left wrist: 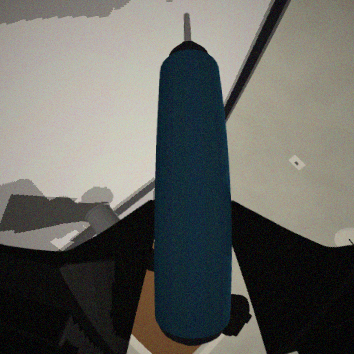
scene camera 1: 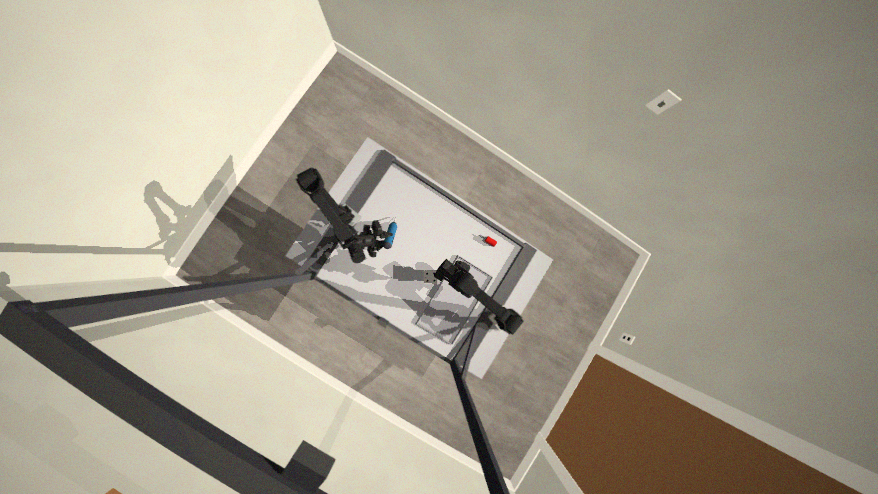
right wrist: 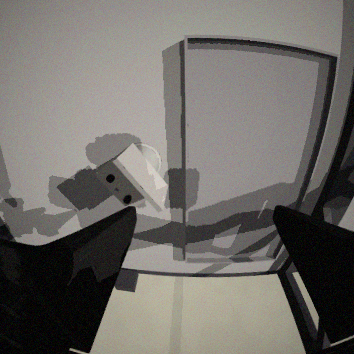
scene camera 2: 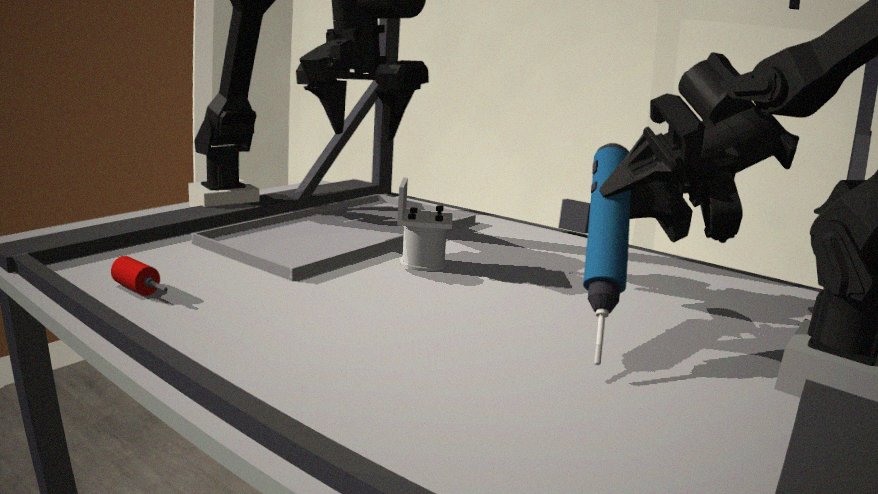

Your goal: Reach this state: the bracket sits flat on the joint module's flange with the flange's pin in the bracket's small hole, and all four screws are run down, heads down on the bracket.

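Where they show: left gripper, between the fingertips: (left wrist: 190, 207) (scene camera 1: 391, 237) (scene camera 2: 601, 205); right gripper, between the fingertips: (right wrist: 206, 213) (scene camera 2: 363, 136); left arm's base, origin of its link: (scene camera 1: 346, 217) (scene camera 2: 844, 346); right arm's base, origin of its link: (scene camera 2: 223, 185).
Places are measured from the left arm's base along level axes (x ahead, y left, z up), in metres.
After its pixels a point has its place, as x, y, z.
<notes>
The pale bracket (scene camera 1: 429, 276) {0.519, 0.031, 0.022} (scene camera 2: 431, 223) {0.497, 0.053, 0.021} (right wrist: 148, 179) {0.556, 0.051, 0.045} lies on the joint module (scene camera 2: 424, 250) {0.506, 0.053, -0.017} (left wrist: 102, 218) {0.497, 0.031, -0.014}, its upright plate toward the tray. Black screw heads (scene camera 2: 439, 209) (right wrist: 110, 178) stand on the bracket; in scene camera 2 some look slightly raised, but their depth is too small to tell. The pin is hidden. My left gripper (scene camera 2: 613, 189) {0.257, 0.064, 0.093} (left wrist: 190, 207) {0.257, 0.064, 0.093} is shut on the blue screwdriver (scene camera 1: 391, 233) (scene camera 2: 606, 236) {0.229, 0.103, 0.074} (left wrist: 192, 150) {0.222, 0.066, 0.077}, held nearly upright, bit down, above the table and apart from the bracket. My right gripper (scene camera 2: 364, 133) {0.607, 0.075, 0.120} (right wrist: 206, 213) {0.607, 0.075, 0.120} is open and empty, high above the table.
A red cylindrical tool (scene camera 1: 490, 241) {0.659, 0.375, -0.011} (scene camera 2: 135, 275) {0.635, 0.391, -0.018} with a short grey shaft lies on its side at the left of scene camera 2. A shallow grey tray (scene camera 2: 245, 257) {0.666, 0.225, -0.035} (right wrist: 184, 150) {0.594, 0.063, -0.028} lies beside the joint module. Dark frame rails (scene camera 2: 214, 374) {0.386, 0.426, -0.024} run along the table edges.
</notes>
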